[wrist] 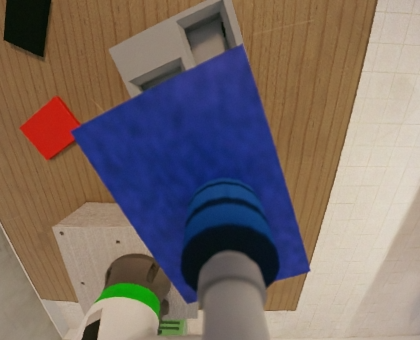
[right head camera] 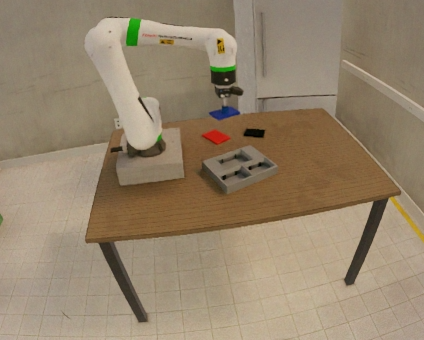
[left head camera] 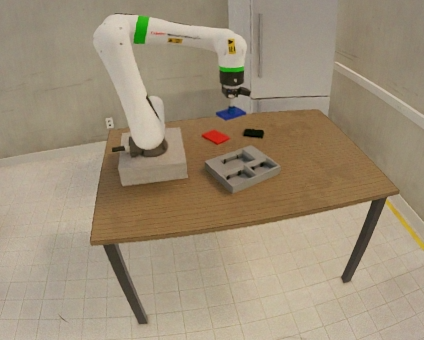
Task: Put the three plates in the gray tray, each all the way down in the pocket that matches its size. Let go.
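My suction cup is shut on the blue plate, held roughly level, high above the back of the table. The gray tray lies on the table with three pockets showing no plate in them; the blue plate hides part of it in the wrist view. The red plate lies flat behind the tray, apart from it. The black plate lies flat to the right of the red one.
The arm's light block base stands at the left of the wooden table, left of the tray. A tall gray cabinet stands behind the table.
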